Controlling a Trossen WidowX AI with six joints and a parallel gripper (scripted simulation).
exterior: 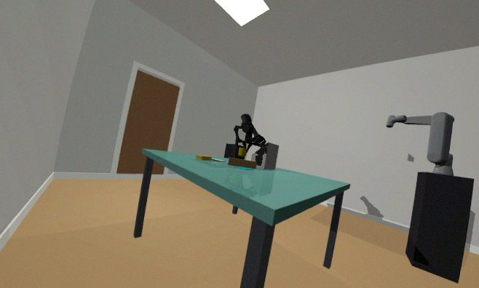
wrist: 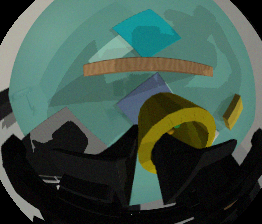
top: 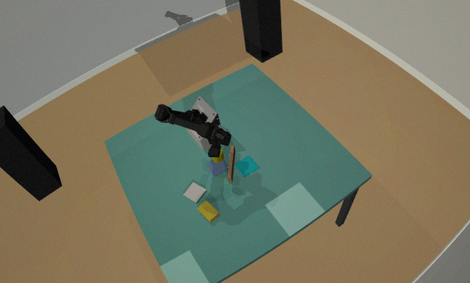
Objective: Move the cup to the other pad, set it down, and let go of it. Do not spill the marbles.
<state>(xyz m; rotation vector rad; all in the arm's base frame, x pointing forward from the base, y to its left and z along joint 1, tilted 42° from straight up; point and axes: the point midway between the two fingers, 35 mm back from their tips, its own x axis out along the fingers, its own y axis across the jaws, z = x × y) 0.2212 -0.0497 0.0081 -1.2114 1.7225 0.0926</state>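
The cyan pad lies 120 mm ahead of my gripper tip, 100 mm to the left of it and 130 mm below it. Also, from my gripper tip: wooden bar: 70 mm ahead, 40 mm to the left, 100 mm below; yellow cup: 20 mm ahead, 20 mm to the right; blue-grey pad: 10 mm ahead, 30 mm to the right, 130 mm below.
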